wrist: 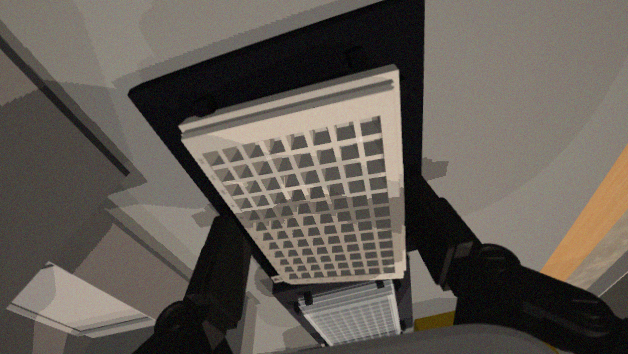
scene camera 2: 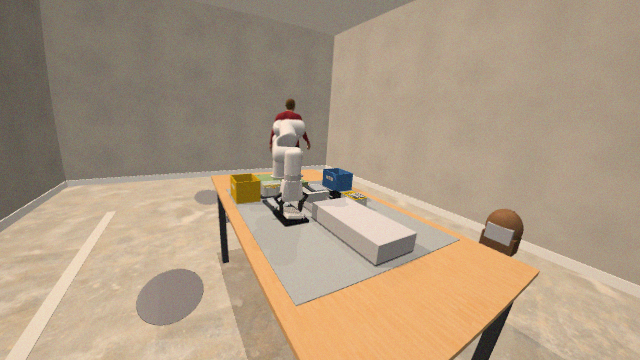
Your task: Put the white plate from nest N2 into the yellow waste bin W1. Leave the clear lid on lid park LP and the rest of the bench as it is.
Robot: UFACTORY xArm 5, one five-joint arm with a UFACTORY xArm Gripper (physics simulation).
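Places are measured from the arm's base along level axes (x ahead, y left, z up), in millimetres.
Pixels of known places: gripper, between the fingertips: point(wrist: 320, 215) point(scene camera 2: 290, 212); arm's base, origin of its link: point(scene camera 2: 279, 176).
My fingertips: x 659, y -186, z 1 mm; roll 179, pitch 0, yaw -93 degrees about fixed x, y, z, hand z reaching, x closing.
Observation:
For each thing: its top centre in the pictures, then the offset to it from my fingertips. "pt": a spot on its surface instead. Level surfaces: height alone.
- white plate, centre of its top: point(wrist: 322, 236) point(scene camera 2: 290, 209) 1 mm left, 3 mm back, 11 mm up
- black nest, centre of its top: point(wrist: 322, 208) point(scene camera 2: 290, 213) 1 mm right, 3 mm back, 8 mm down
- yellow waste bin, centre of its top: point(scene camera 2: 244, 177) 136 mm right, 360 mm back, 90 mm up
- grey mat, height of its surface: 30 mm down
- blue bin, centre of its top: point(scene camera 2: 337, 171) 510 mm left, 364 mm back, 90 mm up
- small yellow-topped box, centre of its top: point(scene camera 2: 354, 194) 378 mm left, 4 mm back, 47 mm up
- pale box, a spot on its surface: point(wrist: 80, 302) pt 211 mm left, 50 mm back, 17 mm down
The white plate point(scene camera 2: 294, 215) point(wrist: 310, 200), with its grid of square wells, lies over the black nest point(wrist: 280, 60). In the wrist view it looks slightly askew, and its upper edge overlaps the small posts; whether it rests on them is unclear. My gripper point(scene camera 2: 291, 209) point(wrist: 320, 215) is open, with one finger beside each long side of the plate and nothing held. The yellow waste bin point(scene camera 2: 245, 189) point(wrist: 435, 320) stands at the left table edge. A clear, gridded piece point(wrist: 355, 312) sits in a black holder behind the plate; whether it is the clear lid is unclear.
A long pale block point(scene camera 2: 367, 225) lies right of the gripper on the grey mat point(scene camera 2: 300, 280). A blue bin point(scene camera 2: 337, 180) and a small yellow-topped box point(scene camera 2: 356, 197) stand farther right. A pale box point(wrist: 80, 302) shows in the wrist view. A person point(scene camera 2: 290, 116) stands behind the arm.

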